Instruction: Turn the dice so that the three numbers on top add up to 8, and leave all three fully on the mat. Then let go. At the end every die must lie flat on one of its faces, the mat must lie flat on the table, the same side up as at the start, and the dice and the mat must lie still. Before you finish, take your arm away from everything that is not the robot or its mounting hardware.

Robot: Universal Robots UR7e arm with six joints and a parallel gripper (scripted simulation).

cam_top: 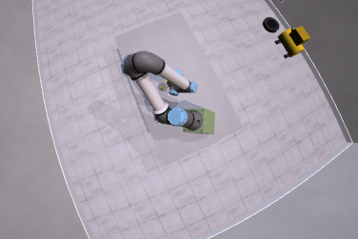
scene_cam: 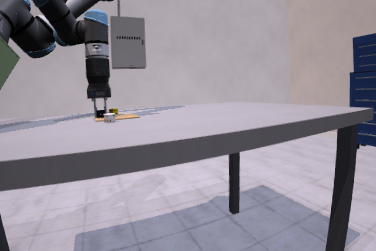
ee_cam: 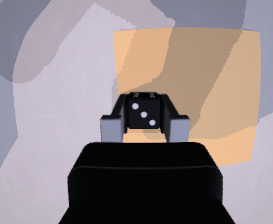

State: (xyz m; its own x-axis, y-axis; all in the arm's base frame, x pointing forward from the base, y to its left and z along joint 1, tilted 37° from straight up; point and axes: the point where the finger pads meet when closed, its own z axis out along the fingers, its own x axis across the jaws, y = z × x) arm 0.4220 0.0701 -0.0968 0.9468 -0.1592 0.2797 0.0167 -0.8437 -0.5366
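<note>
The mat lies 5 cm ahead of my hand and 2 cm below it. The rest, counted from my hand: white die: 11 cm to the right, 3 cm ahead, 1 cm below; then yellow die: 12 cm to the left, 5 cm ahead, 1 cm below.
</note>
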